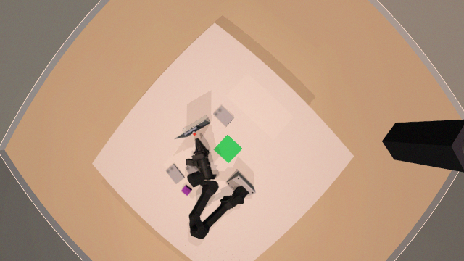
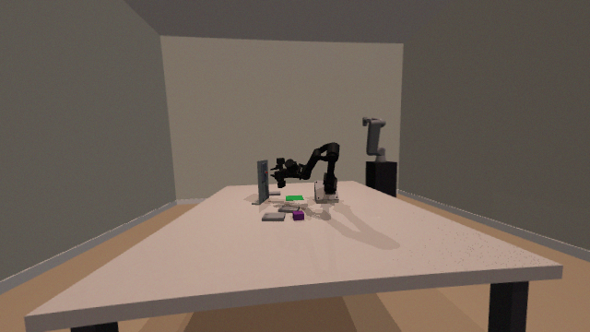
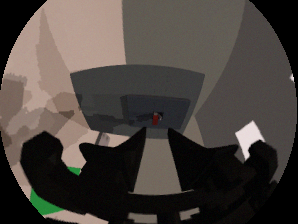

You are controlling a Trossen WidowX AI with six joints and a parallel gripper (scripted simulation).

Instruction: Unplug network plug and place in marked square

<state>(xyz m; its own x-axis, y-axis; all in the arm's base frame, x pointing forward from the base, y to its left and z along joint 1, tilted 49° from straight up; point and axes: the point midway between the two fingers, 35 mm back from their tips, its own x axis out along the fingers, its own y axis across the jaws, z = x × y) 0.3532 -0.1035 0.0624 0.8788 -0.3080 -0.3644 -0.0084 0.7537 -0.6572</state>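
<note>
Right now my gripper tip is 4 cm short of the network plug and 1 cm to the left of it. Also, from my gripper tip: grey upright panel (5 cm ahead, 1 cm to the right, 7 cm below); green marked square (16 cm behind, 6 cm to the right, 19 cm below).
</note>
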